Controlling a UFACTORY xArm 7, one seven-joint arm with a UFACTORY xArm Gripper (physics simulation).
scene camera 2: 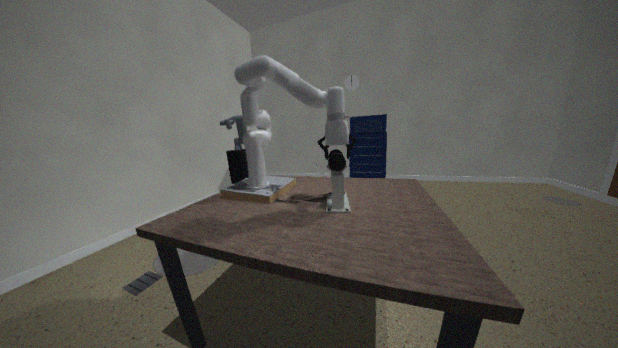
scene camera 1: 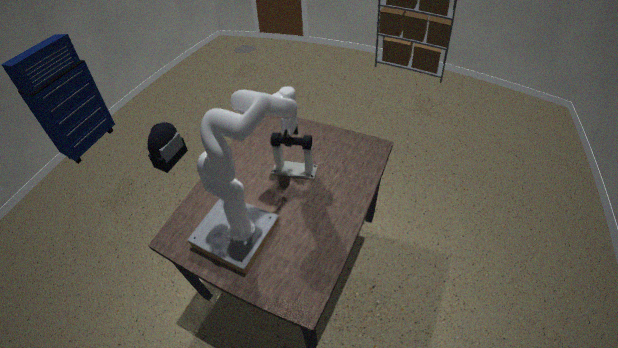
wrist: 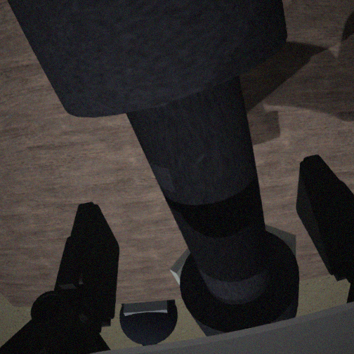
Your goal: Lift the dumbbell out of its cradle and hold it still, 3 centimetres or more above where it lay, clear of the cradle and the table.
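Where they show: gripper, fingertip midpoint: (scene camera 1: 291, 139); arm's base at its link origin: (scene camera 2: 258, 185) (scene camera 1: 241, 229).
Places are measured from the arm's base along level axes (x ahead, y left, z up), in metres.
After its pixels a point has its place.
The black dumbbell (scene camera 1: 300, 141) {x 0.459, y -0.107, z 0.170 m} (scene camera 2: 336, 160) {x 0.479, y -0.152, z 0.166 m} (wrist: 205, 145) lies level across the two white posts of its cradle (scene camera 1: 308, 161) {x 0.453, y -0.144, z 0.053 m} (scene camera 2: 338, 187) {x 0.484, y -0.148, z 0.054 m}, which stands on the brown table (scene camera 1: 300, 250) {x 0.026, y -0.277, z -0.050 m} (scene camera 2: 300, 240) {x 0.396, y -0.381, z -0.049 m}. My gripper (scene camera 1: 288, 134) {x 0.469, y -0.055, z 0.157 m} (scene camera 2: 338, 155) {x 0.469, y -0.055, z 0.157 m} (wrist: 202, 204) is open and points down over the dumbbell. In the wrist view one black finger is on each side of the bar, with a gap on both sides. In the scene camera 2 view the fingertips are at about the height of the dumbbell's near head. Scene camera 1 shows the fingers partly hidden, nearer the left head.
The arm's grey base plate (scene camera 1: 212, 225) {x -0.039, y 0.139, z 0.005 m} (scene camera 2: 230, 192) {x -0.105, y -0.112, z -0.007 m} stands on the table. A blue tool cabinet (scene camera 1: 65, 100) (scene camera 2: 368, 150), a black-and-grey object (scene camera 1: 162, 142) and a shelf rack (scene camera 1: 376, 50) stand away from the table.
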